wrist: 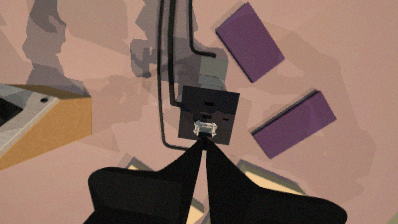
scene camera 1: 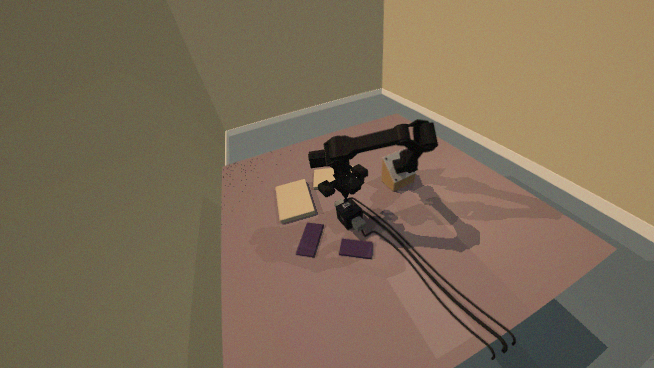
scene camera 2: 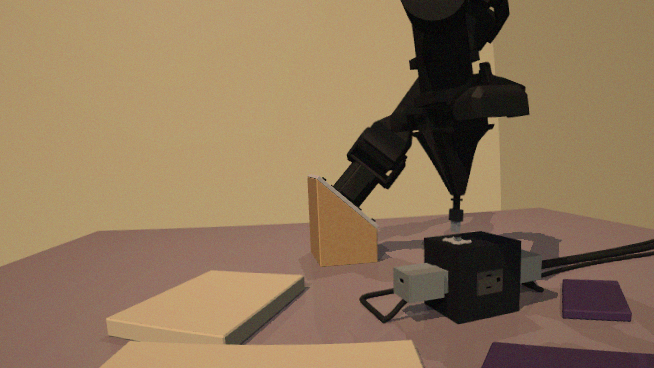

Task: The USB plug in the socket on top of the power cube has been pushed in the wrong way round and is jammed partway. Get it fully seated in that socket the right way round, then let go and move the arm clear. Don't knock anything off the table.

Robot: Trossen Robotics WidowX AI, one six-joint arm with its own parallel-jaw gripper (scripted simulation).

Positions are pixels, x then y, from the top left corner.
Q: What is the gripper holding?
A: A small USB plug.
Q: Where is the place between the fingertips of the gripper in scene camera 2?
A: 457, 195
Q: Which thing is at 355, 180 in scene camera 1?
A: The gripper.
